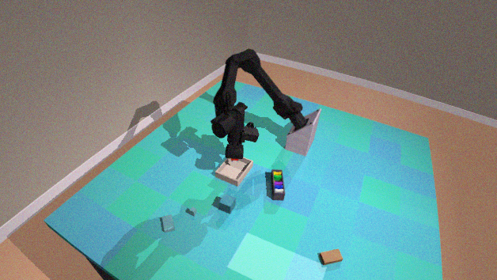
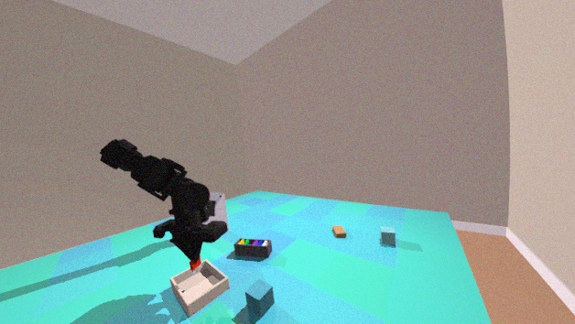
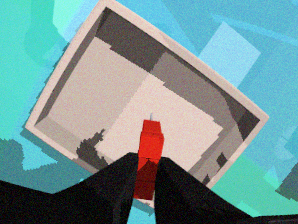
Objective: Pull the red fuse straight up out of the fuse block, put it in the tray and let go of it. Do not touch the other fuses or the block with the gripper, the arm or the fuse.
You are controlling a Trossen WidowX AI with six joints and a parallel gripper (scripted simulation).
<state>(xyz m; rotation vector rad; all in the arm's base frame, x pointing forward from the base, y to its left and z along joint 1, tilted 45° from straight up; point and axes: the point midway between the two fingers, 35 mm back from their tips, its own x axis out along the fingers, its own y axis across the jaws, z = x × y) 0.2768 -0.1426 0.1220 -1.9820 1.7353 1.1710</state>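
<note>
Right now my gripper tip is 1 cm above the red fuse. The rest, counted from my gripper tip: beige tray 8 cm below; green fuse 17 cm to the left, 6 cm below, 2 cm behind; purple fuse 19 cm to the left, 6 cm below, 1 cm ahead.
</note>
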